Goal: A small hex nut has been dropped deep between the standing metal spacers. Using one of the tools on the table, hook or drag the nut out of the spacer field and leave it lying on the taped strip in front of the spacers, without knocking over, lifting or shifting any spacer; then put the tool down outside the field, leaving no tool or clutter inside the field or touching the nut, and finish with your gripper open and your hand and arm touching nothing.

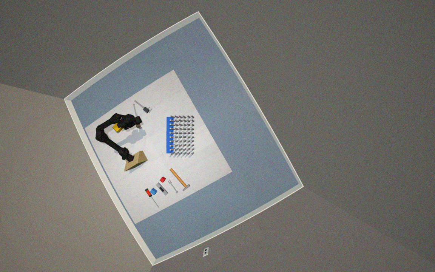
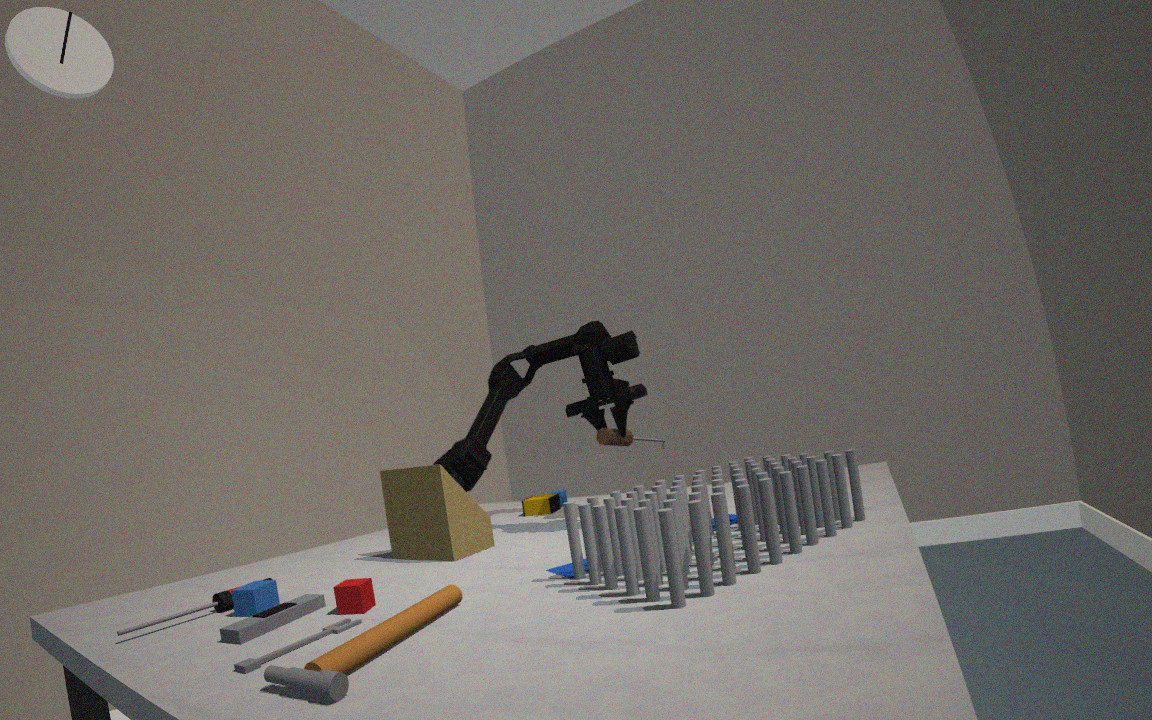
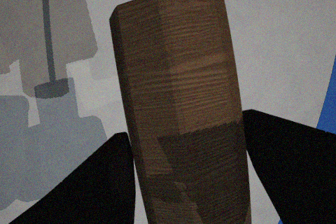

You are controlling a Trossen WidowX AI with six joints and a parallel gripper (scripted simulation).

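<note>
The blue taped strip is 21 cm to the right of my gripper tip, 19 cm ahead of it and 18 cm below it. From my gripper tip the other things lie so: wrench 74 cm to the right, 17 cm below; grey bar 72 cm to the right, 16 cm below, 13 cm behind; red cube 62 cm to the right, 16 cm below, 7 cm behind.
</note>
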